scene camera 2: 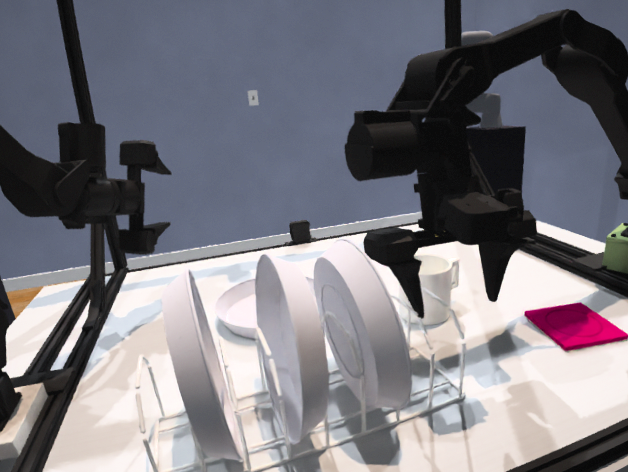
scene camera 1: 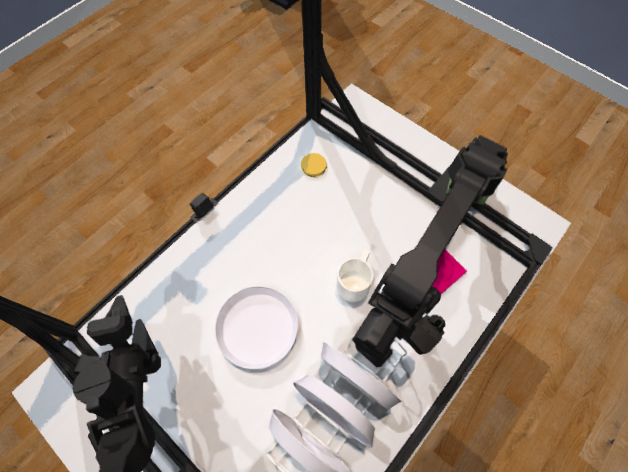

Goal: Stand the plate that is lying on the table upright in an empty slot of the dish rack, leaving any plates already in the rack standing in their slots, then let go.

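Frame: origin at the left arm's base, x right, y ahead, z up, level; metres.
Where they show: left gripper, fingertip midpoint: (scene camera 2: 457,309); right gripper, fingertip midpoint: (scene camera 2: 169,198) (scene camera 1: 129,308).
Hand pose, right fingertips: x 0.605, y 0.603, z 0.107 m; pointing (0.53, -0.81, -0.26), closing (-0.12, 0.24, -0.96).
Observation:
Each offset is from my right fingertips to the top centre of the thing. "spot": to the spot under its first point.
A white plate {dx -0.211, dy -0.072, dz -0.155 m} (scene camera 1: 256,328) (scene camera 2: 238,309) lies flat on the table, left of the mug. The wire dish rack {spot: dx -0.530, dy -0.072, dz -0.140 m} (scene camera 2: 432,378) holds three upright, slightly leaning plates: one at the right (scene camera 1: 360,378) (scene camera 2: 362,324), a middle one {dx -0.432, dy +0.039, dz +0.007 m} (scene camera 1: 335,413) (scene camera 2: 294,345) and one at the left (scene camera 1: 304,444) (scene camera 2: 203,375). Rack wires rise right of the right plate with no plate between them. My left gripper (scene camera 2: 456,307) is open, empty and points down near the rack's right end; its fingertips are hidden in scene camera 1. My right gripper (scene camera 1: 129,312) (scene camera 2: 169,197) is open and empty, raised at the left.
A white mug {spot: dx -0.394, dy -0.256, dz -0.177 m} (scene camera 1: 355,279) (scene camera 2: 436,289) stands beyond the rack, partly behind my left gripper in scene camera 2. A magenta square {spot: dx -0.609, dy -0.349, dz -0.177 m} (scene camera 1: 450,271) (scene camera 2: 573,324) lies to its right. A yellow disc {dx -0.190, dy -0.543, dz -0.173 m} (scene camera 1: 313,164) lies near the far corner. Black frame rails border the table.

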